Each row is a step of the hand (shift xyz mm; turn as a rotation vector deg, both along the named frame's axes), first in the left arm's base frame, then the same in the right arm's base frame.
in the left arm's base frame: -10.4 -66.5 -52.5 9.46 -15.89 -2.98
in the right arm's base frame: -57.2 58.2 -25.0 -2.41 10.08 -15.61
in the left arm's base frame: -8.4 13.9 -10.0 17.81 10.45 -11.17
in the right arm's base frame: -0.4 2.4 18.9 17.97 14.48 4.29
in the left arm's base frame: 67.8 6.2 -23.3 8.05 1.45 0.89
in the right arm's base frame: 52.5 45.9 -17.7 7.36 2.03 -3.06
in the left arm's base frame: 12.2 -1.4 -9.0 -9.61 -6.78 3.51
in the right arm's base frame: 7.1 13.1 -3.2 -10.85 -5.31 -2.16
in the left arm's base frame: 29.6 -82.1 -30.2 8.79 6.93 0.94
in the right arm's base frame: -30.5 57.7 -65.4 11.16 0.99 0.83
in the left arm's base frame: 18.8 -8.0 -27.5 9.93 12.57 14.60
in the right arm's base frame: 4.8 33.7 -3.8 18.00 -12.03 -0.98
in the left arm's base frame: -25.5 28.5 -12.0 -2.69 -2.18 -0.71
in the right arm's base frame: -5.8 -6.0 39.2 -3.53 0.09 -0.12
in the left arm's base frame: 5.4 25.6 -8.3 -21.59 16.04 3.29
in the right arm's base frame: 17.6 3.5 20.8 -7.01 -15.15 21.35
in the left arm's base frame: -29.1 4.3 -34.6 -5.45 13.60 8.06
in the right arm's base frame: -27.1 18.4 31.4 5.21 -12.49 9.82
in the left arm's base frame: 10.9 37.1 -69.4 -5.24 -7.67 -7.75
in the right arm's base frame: 16.8 57.3 52.4 -10.11 6.63 -0.27
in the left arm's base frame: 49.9 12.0 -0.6 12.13 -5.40 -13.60
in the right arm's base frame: 46.2 17.3 -14.1 3.77 18.12 -4.33
